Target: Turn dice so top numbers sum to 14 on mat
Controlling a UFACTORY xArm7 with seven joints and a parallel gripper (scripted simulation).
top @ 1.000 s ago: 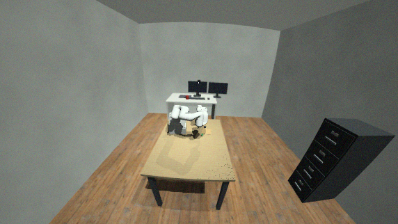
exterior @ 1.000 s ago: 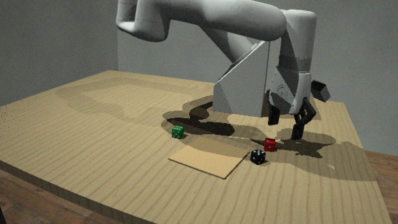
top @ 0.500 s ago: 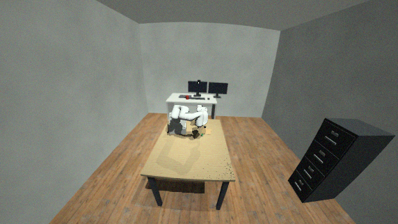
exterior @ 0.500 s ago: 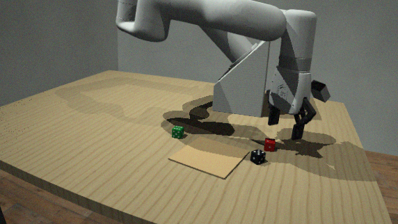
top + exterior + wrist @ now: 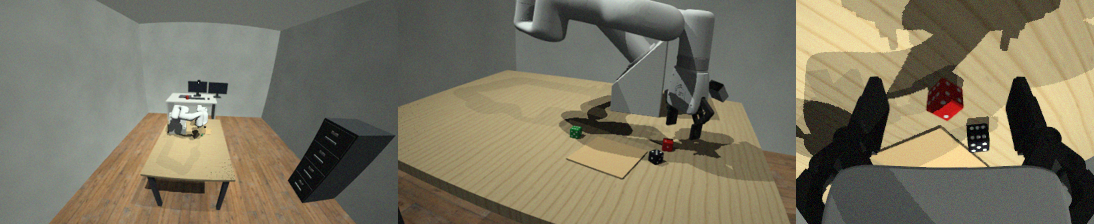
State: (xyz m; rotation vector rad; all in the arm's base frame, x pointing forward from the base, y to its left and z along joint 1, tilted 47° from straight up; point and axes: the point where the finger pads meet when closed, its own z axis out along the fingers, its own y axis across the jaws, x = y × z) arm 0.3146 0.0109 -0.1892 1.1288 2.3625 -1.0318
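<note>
My gripper is now 40 mm above the red die, 30 mm to the left of it and 20 mm short of it. Round my hand: green die (270 mm to the right, 40 mm below, 30 mm ahead); black die (90 mm ahead, 60 mm to the right, 40 mm below); tan mat (170 mm to the right, 100 mm ahead, 50 mm below).
</note>
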